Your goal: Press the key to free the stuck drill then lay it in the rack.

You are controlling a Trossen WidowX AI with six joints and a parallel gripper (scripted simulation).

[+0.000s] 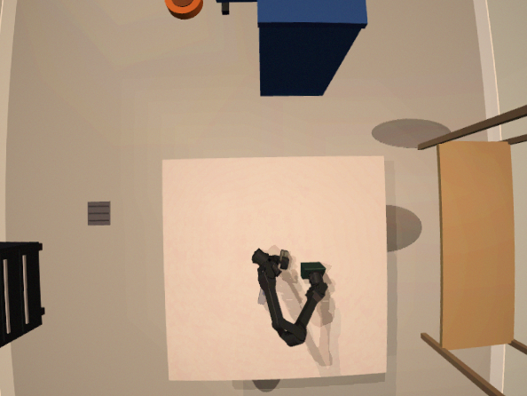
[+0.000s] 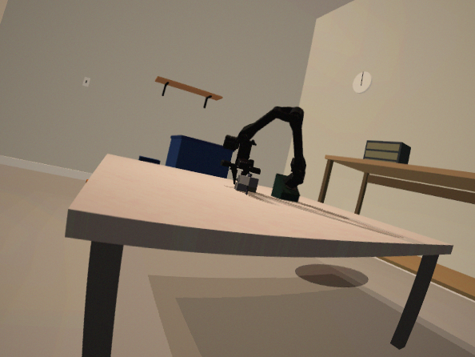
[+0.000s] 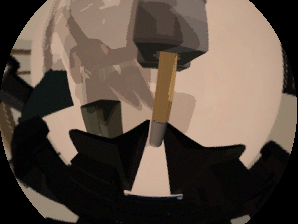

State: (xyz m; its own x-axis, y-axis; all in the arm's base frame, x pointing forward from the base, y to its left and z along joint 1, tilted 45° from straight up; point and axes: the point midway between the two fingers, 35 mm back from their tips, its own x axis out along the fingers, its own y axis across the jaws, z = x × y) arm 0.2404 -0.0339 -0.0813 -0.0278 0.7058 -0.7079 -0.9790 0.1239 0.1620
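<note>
My gripper tip is 5 cm to the right of the tan drill, 3 cm below it and 1 cm short of it. The rest, counted from my gripper tip: grey block (15 cm to the left, 3 cm ahead, 3 cm above); then rack (8 cm behind); then dark drill (18 cm to the left, 4 cm above, 3 cm ahead).
</note>
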